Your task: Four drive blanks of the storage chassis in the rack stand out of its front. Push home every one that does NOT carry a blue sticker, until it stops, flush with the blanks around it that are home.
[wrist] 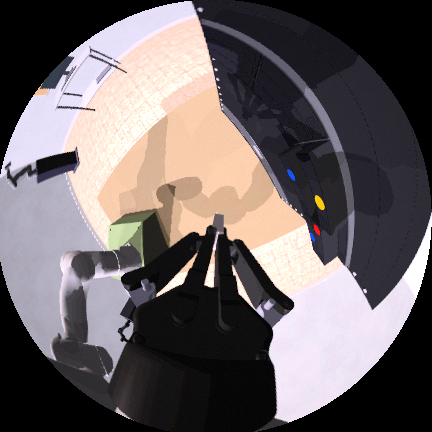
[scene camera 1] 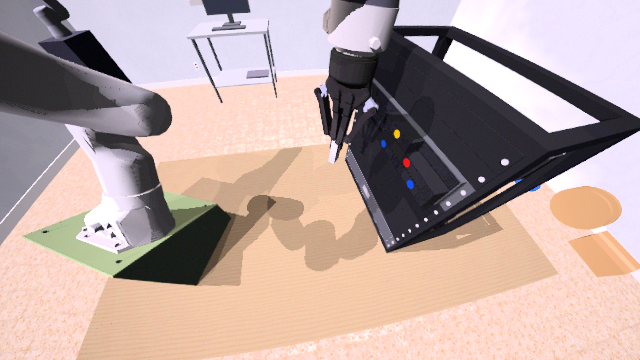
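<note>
My gripper (scene camera 1: pixel 333 154) (wrist: pixel 217 220) is shut and empty, its tips pointing down in front of the chassis and apart from it. The dark storage chassis sits in the tilted black rack (scene camera 1: pixel 592 107). Its blanks carry a yellow sticker (scene camera 1: pixel 397 134) (wrist: pixel 319 202), a red sticker (scene camera 1: pixel 406 162) (wrist: pixel 316 230), an upper-left blue sticker (scene camera 1: pixel 383 143) (wrist: pixel 291 175) and a lower-right blue sticker (scene camera 1: pixel 410 184) (wrist: pixel 312 237). A raised dark block shows beside the red sticker in the scene view. Shadow makes the depth of the yellow-stickered blank hard to tell. The gripper hides part of the chassis's far end in the scene view.
The rack's black frame rises behind the chassis. The arm's green base (scene camera 1: pixel 197 205) (wrist: pixel 122 237) stands left of the rack on a tan mat (scene camera 1: pixel 300 310). A white table (scene camera 1: pixel 230 27) with a monitor stands at the back. A round wooden stool (scene camera 1: pixel 582 207) is at the right.
</note>
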